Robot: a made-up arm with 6 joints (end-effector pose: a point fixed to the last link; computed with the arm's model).
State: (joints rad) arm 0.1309 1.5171 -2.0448 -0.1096 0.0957 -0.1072
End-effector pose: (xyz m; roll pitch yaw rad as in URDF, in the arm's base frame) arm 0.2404 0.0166 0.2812 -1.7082 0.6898 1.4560
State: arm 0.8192 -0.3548 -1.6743 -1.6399 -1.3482 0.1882
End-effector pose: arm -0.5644 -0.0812 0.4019 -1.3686 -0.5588 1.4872
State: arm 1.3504 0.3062 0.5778 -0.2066 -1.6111 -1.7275
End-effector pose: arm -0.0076 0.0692 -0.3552 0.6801 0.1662 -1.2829
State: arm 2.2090 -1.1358 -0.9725 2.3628 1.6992 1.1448
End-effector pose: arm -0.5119 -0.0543 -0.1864 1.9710 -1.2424 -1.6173
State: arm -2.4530 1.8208 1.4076 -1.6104 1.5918 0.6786
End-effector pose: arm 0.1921 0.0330 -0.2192 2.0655 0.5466 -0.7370
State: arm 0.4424 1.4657 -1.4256 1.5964 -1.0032 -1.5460
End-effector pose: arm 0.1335 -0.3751 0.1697 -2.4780 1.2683 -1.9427
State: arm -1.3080 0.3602 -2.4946 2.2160 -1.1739 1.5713
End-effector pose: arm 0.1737 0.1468 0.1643 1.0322 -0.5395 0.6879
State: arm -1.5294 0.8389 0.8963 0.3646 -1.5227 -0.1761
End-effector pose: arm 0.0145 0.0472 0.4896 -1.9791 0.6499 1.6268
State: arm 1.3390 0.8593 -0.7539 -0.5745 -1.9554 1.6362
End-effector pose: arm -0.2840 -0.3281 -0.2373 -2.9140 0.3941 2.7778
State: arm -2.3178 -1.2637 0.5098 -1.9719 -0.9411 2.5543
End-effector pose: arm -0.5408 -0.7279 0.1992 3.0796 -0.3118 -2.7777
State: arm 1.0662 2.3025 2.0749 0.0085 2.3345 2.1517
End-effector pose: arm 0.3877 -0.3699 0.4722 -1.4860 0.3487 -1.8521
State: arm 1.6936 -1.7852 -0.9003 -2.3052 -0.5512 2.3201
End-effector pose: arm -0.1771 1.1975 0.0119 0.0211 -0.1730 2.2394
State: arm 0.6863 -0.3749 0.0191 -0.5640 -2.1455 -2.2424
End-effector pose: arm -0.2613 0.4666 -0.2474 0.4588 0.9004 -1.6181
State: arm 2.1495 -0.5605 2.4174 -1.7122 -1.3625 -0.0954
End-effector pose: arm -0.2061 -0.0518 0.2046 0.4415 0.3558 1.1143
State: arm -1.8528 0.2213 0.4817 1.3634 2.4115 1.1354
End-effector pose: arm 0.0534 0.0088 -0.1084 2.5794 0.7090 -2.9706
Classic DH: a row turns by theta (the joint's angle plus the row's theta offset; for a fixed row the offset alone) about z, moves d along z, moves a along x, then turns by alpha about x. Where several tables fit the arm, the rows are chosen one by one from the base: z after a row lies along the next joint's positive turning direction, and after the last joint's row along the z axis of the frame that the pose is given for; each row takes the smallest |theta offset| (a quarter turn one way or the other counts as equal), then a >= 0, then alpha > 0; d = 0 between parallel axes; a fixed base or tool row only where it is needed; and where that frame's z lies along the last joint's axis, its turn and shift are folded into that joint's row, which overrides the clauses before.
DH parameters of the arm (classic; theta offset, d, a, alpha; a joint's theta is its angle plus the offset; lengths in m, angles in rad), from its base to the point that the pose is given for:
base (fixed): -1.5708 0.186 0 1.5708
joint 1: 1.5708 -0.085 0.257 1.5708
joint 2: 1.5708 -0.009 0.351 -1.5708
joint 3: 1.5708 0.279 0.11 -1.5708
joint 4: 0 0.088 -0.022 -1.5708
joint 5: 1.5708 0.198 0.311 -1.5708
joint 6: 0 0.255 -0.114 1.5708
tool (fixed): 3.1416 -0.103 0 0

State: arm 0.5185 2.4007 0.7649 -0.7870 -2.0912 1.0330
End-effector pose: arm 0.3287 0.5316 0.3626 0.7247 0.8807 3.1296
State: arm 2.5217 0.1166 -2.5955 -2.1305 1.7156 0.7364
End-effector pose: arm -0.7229 0.0240 0.3313 0.4051 -1.1488 -1.2945
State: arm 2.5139 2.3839 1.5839 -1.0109 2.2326 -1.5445
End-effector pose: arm 0.3400 0.5021 0.4028 3.1253 -0.1268 -0.1266
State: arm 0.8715 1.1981 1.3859 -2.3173 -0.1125 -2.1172
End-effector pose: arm 0.2692 0.3971 -0.0905 -0.5001 0.6668 -2.9660
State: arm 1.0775 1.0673 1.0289 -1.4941 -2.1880 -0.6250
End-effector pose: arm 0.5517 -0.1399 0.0327 1.8658 0.2542 -2.8165
